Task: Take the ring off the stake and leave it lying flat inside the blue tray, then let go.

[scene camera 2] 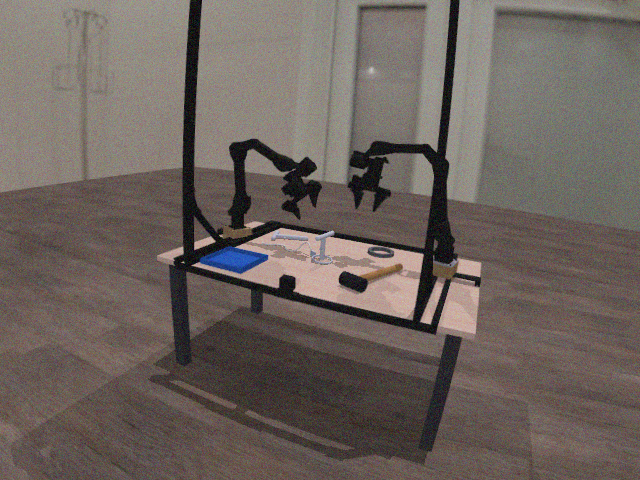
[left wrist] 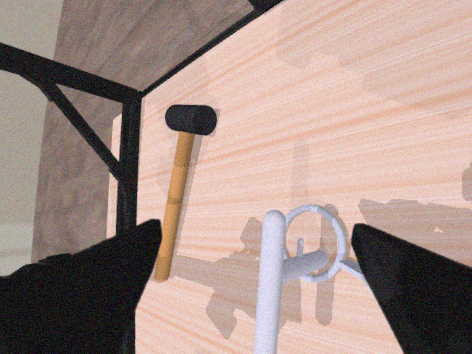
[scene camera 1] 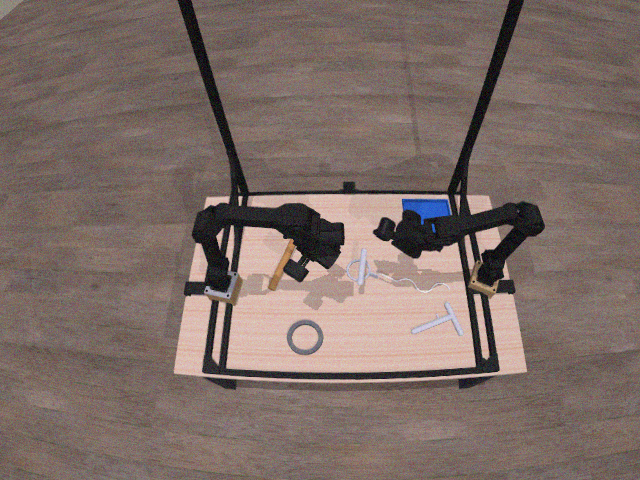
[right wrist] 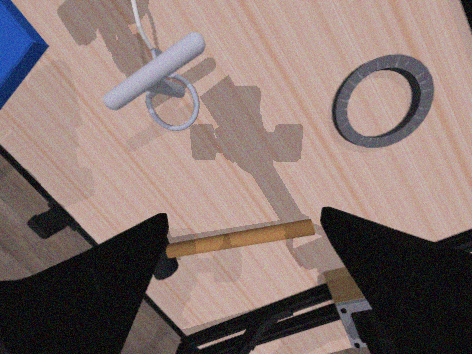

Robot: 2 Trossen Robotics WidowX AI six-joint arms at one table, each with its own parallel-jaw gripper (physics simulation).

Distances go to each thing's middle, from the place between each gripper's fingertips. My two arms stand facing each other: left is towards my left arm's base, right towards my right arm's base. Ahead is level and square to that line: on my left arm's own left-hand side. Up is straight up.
My right gripper is now 150 mm to the right of the crossbar [left wrist: 274, 221], 120 mm above it and 30 mm past it. From my right hand the other things lie so: wooden-handled hammer [left wrist: 189, 120]: 200 mm below, 150 mm behind, 90 mm to the right; then blue tray [scene camera 2: 233, 259]: 430 mm to the left, 270 mm behind, 210 mm below.
My left gripper is now 9 cm above the crossbar, 6 cm to the left of it and 5 cm short of it. The rest, counted from my left hand: wooden-handled hammer 31 cm to the right, 17 cm below, 7 cm behind; then blue tray 22 cm to the left, 18 cm below, 18 cm behind.
